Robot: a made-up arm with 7 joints.
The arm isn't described. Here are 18 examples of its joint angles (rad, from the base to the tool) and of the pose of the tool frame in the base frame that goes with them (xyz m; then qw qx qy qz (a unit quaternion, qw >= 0)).
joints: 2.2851 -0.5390 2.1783 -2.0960 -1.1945 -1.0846 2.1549
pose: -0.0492 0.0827 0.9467 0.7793 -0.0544 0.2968 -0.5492
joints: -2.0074 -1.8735 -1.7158 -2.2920 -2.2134 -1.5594 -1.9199
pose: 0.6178 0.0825 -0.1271 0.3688 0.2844 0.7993 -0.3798
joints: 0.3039 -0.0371 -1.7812 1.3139 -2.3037 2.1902 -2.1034
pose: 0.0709 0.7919 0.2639 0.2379 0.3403 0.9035 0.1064
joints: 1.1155 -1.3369 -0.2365 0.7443 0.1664 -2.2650 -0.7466
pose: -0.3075 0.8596 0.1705 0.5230 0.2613 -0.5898 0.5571
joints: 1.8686 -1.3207 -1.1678 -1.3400 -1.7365 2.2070 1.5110
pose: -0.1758 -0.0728 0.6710 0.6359 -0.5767 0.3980 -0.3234
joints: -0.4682 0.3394 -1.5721 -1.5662 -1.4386 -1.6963 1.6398
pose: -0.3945 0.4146 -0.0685 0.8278 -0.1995 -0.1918 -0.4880
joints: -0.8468 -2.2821 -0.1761 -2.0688 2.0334 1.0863 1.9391
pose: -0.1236 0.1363 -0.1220 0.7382 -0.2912 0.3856 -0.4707
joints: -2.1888 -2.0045 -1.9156 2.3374 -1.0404 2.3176 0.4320
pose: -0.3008 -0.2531 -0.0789 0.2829 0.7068 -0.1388 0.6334
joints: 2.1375 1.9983 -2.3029 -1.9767 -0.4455 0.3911 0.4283
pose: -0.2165 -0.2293 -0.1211 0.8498 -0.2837 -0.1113 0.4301
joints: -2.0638 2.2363 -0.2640 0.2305 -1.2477 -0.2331 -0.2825
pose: -0.3348 -0.0202 0.5240 0.4213 -0.4113 0.8005 0.1114
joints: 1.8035 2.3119 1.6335 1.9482 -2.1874 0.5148 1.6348
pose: -0.0225 -0.0401 0.3683 0.6131 -0.6732 -0.2988 0.2855
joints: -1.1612 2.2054 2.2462 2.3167 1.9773 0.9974 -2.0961
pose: 0.5317 -0.1169 0.0453 0.3732 -0.5061 -0.4319 -0.6466
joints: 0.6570 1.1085 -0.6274 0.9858 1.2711 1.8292 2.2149
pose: -0.1204 0.0127 0.0496 0.6789 0.4112 0.6058 0.0548
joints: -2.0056 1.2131 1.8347 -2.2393 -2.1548 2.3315 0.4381
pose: -0.3656 -0.5726 0.3355 0.2996 -0.8816 0.3627 0.0370
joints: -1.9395 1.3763 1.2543 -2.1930 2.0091 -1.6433 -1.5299
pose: -0.1135 -0.3111 -0.6168 0.7968 -0.5510 -0.2399 -0.0627
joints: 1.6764 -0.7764 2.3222 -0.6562 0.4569 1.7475 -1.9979
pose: 0.4812 -0.0162 0.8719 0.4542 -0.1454 -0.0874 -0.8746
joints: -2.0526 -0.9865 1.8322 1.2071 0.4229 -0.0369 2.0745
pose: -0.1339 -0.3275 -0.4481 0.4199 0.7134 -0.5580 0.0587
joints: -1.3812 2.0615 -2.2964 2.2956 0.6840 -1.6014 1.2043
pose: 0.0657 0.1182 0.0141 0.2409 0.7228 -0.6457 0.0505
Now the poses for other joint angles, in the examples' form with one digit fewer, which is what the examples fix.
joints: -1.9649 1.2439 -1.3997 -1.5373 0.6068 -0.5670 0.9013
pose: 0.162 0.020 0.256 0.166 0.581 -0.684 -0.409
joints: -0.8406 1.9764 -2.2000 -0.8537 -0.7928 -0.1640 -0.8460
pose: 0.383 -0.264 0.377 0.213 0.730 0.320 -0.564
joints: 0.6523 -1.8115 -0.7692 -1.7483 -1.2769 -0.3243 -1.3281
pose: -0.212 0.767 0.838 0.799 0.315 0.499 0.119
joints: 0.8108 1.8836 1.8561 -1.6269 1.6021 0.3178 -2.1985
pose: -0.220 0.827 0.329 0.679 0.174 -0.584 -0.410
